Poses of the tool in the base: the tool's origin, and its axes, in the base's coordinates. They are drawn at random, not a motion.
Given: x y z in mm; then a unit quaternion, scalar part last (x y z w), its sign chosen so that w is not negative.
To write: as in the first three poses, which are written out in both.
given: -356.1 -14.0 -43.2 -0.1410 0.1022 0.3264 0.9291
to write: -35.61 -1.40 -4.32 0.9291 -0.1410 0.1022 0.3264
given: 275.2 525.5 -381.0 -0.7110 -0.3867 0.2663 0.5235
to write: 27.52 52.55 -38.10 0.5235 -0.7110 -0.3867 0.2663
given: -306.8 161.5 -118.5 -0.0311 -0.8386 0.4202 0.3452
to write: -30.68 16.15 -11.85 0.3452 -0.0311 -0.8386 0.4202
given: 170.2 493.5 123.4 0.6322 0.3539 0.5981 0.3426
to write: 17.02 49.35 12.34 0.3426 0.6322 0.3539 0.5981
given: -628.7 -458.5 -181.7 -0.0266 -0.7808 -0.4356 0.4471
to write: -62.87 -45.85 -18.17 0.4471 -0.0266 -0.7808 -0.4356
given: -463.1 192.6 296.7 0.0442 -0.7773 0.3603 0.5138
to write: -46.31 19.26 29.67 0.5138 0.0442 -0.7773 0.3603
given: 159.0 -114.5 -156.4 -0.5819 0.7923 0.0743 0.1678
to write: 15.90 -11.45 -15.64 0.1678 -0.5819 0.7923 0.0743
